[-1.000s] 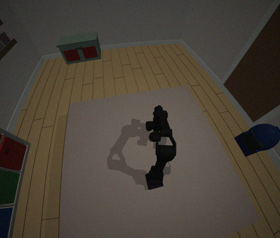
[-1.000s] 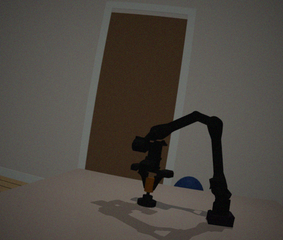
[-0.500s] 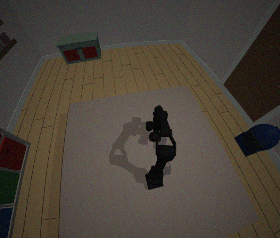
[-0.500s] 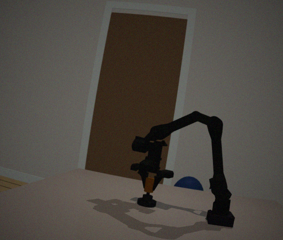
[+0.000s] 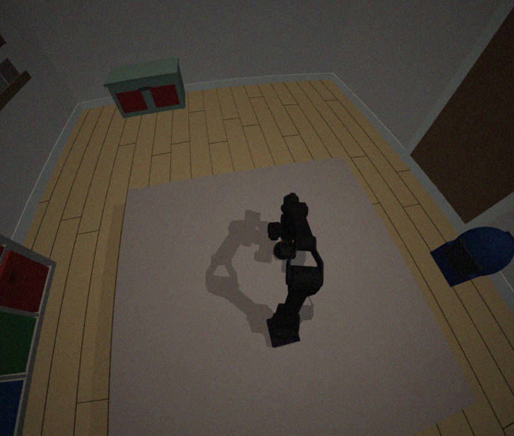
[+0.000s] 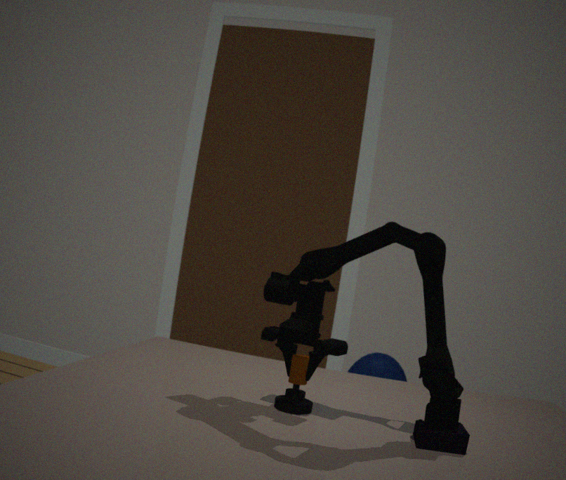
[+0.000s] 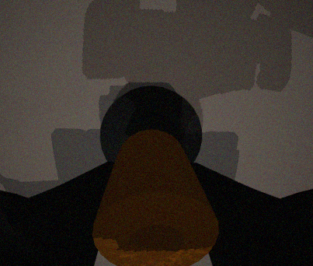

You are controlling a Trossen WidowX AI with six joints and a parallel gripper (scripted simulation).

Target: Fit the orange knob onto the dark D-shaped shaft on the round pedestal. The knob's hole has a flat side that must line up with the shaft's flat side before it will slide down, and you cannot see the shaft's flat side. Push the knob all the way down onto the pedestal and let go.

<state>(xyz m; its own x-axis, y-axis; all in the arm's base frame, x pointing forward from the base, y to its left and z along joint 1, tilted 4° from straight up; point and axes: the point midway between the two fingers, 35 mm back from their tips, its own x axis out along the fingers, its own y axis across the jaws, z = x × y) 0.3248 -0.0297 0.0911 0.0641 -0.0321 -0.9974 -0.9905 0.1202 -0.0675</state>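
The orange knob lies 20 mm above my gripper tip. The rest, counted from my gripper tip: dark round pedestal: 40 mm below.
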